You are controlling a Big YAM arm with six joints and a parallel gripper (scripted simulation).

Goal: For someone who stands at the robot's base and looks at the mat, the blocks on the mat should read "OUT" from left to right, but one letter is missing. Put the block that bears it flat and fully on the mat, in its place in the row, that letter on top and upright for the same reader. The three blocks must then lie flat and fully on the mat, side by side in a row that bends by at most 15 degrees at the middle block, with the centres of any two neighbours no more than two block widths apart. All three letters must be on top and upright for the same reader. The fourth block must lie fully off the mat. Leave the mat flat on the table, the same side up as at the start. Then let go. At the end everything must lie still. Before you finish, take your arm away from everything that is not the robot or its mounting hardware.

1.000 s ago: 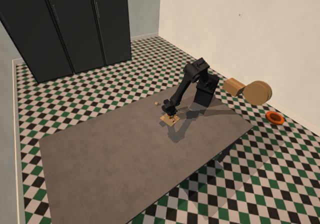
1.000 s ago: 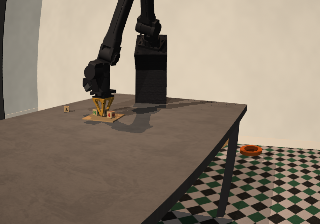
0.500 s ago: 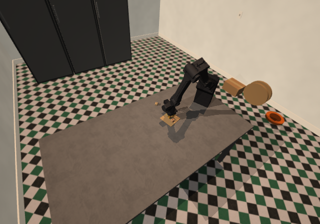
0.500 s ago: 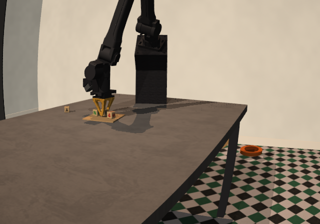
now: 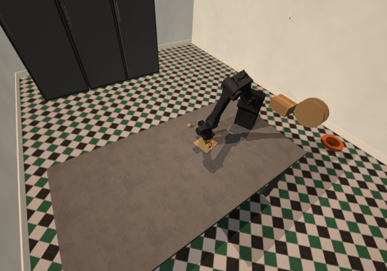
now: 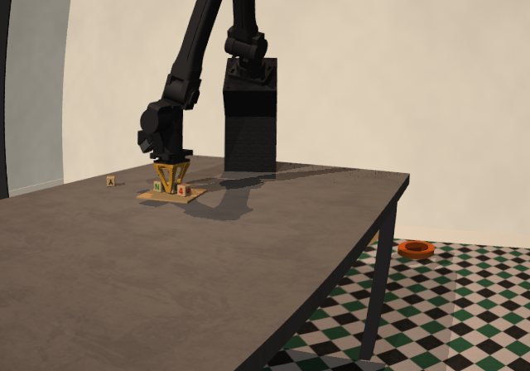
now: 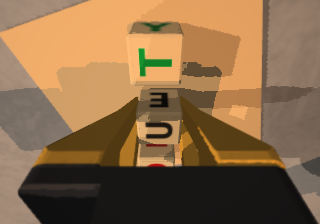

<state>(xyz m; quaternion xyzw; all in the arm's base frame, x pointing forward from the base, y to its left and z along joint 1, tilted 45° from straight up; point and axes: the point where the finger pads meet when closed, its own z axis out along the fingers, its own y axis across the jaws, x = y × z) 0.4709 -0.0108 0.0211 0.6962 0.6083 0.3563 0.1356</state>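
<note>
Now: the tan mat 1 cm below my hand.
</note>
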